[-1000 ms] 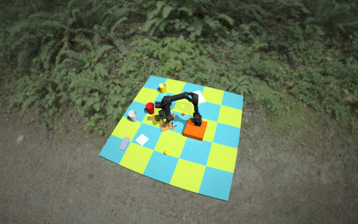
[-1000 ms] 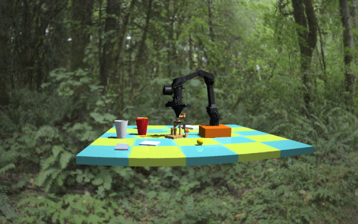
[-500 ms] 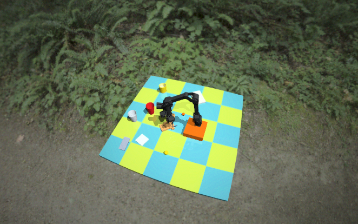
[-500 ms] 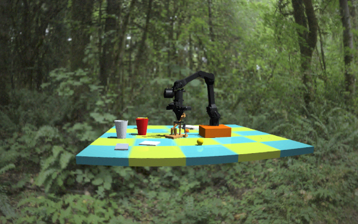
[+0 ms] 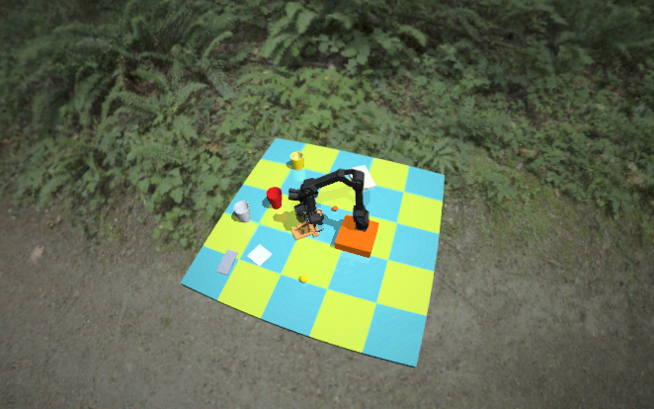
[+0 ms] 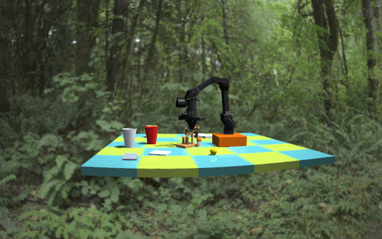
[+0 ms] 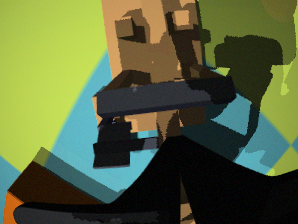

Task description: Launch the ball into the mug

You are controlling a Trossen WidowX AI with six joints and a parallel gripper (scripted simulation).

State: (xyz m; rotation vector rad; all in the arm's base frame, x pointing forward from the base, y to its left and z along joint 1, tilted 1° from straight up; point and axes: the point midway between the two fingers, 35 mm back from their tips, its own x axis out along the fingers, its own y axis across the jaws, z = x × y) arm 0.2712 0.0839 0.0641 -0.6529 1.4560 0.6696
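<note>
The wooden catapult is 3 cm below my gripper tip, 1 cm to the left of it and 1 cm behind it. Also, from my gripper tip: orange ball 18 cm to the right, 8 cm below, 7 cm behind; yellow ball 31 cm to the left, 11 cm behind, 8 cm below; red mug 28 cm ahead, 7 cm below, 6 cm to the right.
</note>
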